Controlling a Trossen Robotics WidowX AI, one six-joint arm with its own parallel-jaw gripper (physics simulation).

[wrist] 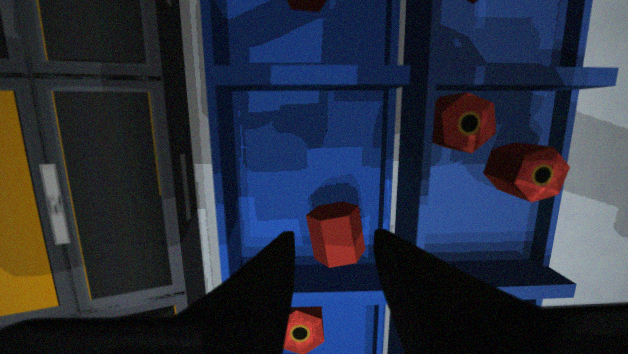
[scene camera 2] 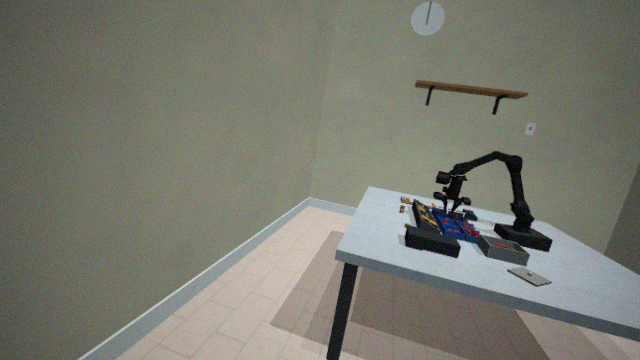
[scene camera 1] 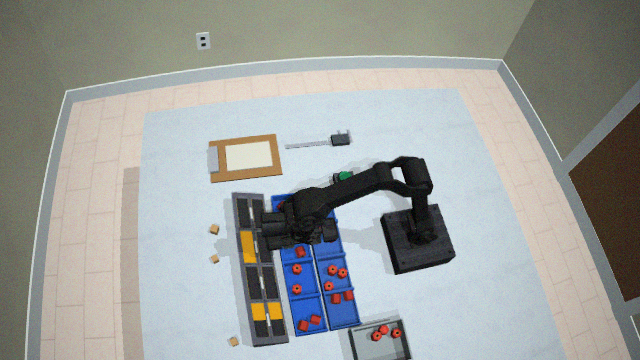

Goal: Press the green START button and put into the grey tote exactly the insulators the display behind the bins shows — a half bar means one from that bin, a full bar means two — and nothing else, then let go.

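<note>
My gripper (scene camera 2: pixel 449 212) (wrist: pixel 334 241) is open above a left-column bin. A red hexagonal insulator (scene camera 1: pixel 300 251) (wrist: pixel 336 240) lies on its side low in that bin, below and between the fingertips in the wrist view, not held. The blue bins (scene camera 1: pixel 311 309) stand in two columns with more red insulators, some upright, some lying. The grey tote (scene camera 1: pixel 407 340) (scene camera 2: pixel 501 252) holds three insulators. The display (scene camera 1: pixel 270 341) shows one full amber bar in its second row, left cell, and two half bars in the bottom row. The arm partly covers it. The green START button (scene camera 1: pixel 345 175) stands behind the arm.
A clipboard (scene camera 1: pixel 248 156) and a caliper (scene camera 1: pixel 341 139) lie beyond the bins. Small wooden blocks (scene camera 1: pixel 214 229) lie left of the display. A long black box (scene camera 2: pixel 431 242) stands at the display's near end. A flat grey plate (scene camera 2: pixel 530 277) lies near the table edge.
</note>
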